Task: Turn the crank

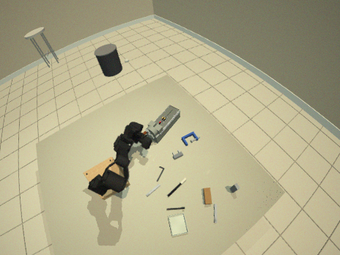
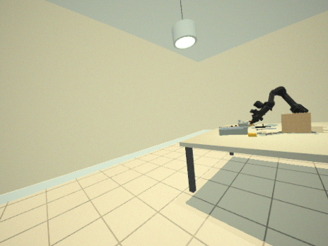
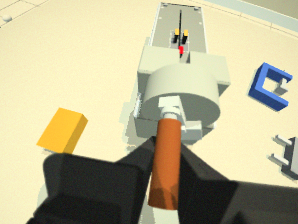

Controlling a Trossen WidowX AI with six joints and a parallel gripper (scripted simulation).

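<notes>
My gripper tip is 12 cm short of the red pointer, 2 cm to the right of it and 1 cm above it. Also, from my gripper tip: grey clamp (8 cm ahead, 19 cm to the right, 9 cm below); brown crank handle (2 cm behind, 2 cm above); orange block (2 cm behind, 14 cm to the left, 8 cm below).
</notes>
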